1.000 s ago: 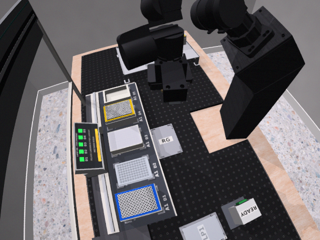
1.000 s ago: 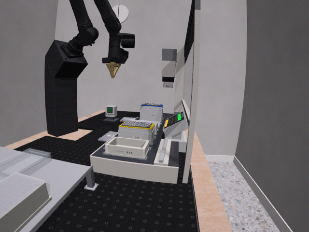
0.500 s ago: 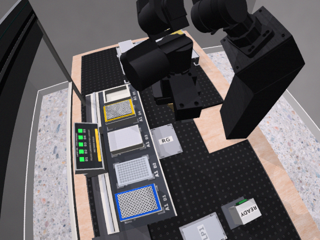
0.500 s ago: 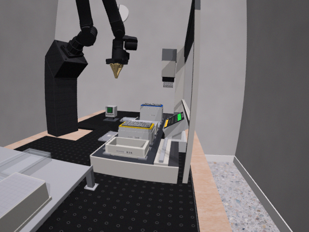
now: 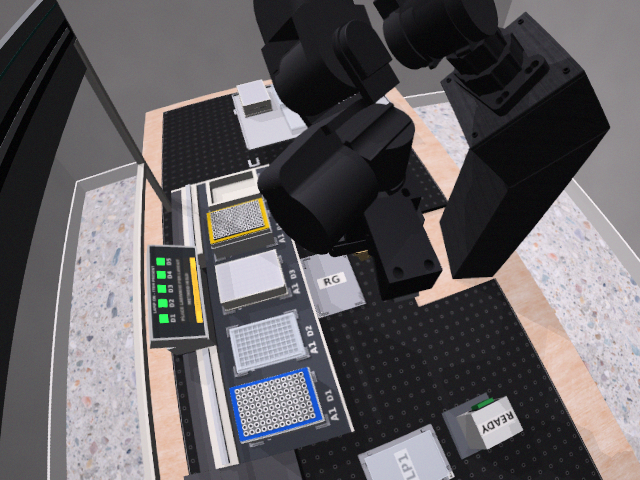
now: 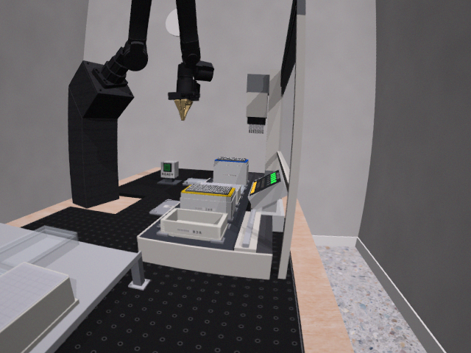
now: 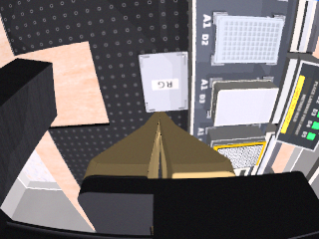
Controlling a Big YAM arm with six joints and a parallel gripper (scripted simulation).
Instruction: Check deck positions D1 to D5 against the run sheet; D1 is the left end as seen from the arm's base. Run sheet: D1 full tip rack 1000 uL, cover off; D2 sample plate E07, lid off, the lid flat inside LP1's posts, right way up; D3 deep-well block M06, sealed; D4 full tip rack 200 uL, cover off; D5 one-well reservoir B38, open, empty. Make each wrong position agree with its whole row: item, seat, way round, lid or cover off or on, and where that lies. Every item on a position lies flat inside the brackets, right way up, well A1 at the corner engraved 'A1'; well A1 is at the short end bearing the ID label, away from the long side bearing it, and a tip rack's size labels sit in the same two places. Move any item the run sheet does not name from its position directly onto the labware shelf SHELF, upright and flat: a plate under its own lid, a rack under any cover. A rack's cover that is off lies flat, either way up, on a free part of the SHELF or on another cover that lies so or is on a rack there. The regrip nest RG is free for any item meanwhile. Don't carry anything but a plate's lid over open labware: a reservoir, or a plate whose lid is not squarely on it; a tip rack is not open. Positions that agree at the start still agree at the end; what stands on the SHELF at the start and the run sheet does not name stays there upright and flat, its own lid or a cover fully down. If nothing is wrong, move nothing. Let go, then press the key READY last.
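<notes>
Right now the ready key is 240 mm to the left of my hand, 220 mm below it and 130 mm behind it. Also, from my hand: blue-rimmed tip rack 180 mm below, 170 mm ahead, 100 mm to the left; regrip nest 300 mm below, 110 mm to the right, 10 mm behind; clear well plate 240 mm below, 160 mm ahead, 20 mm to the right.
</notes>
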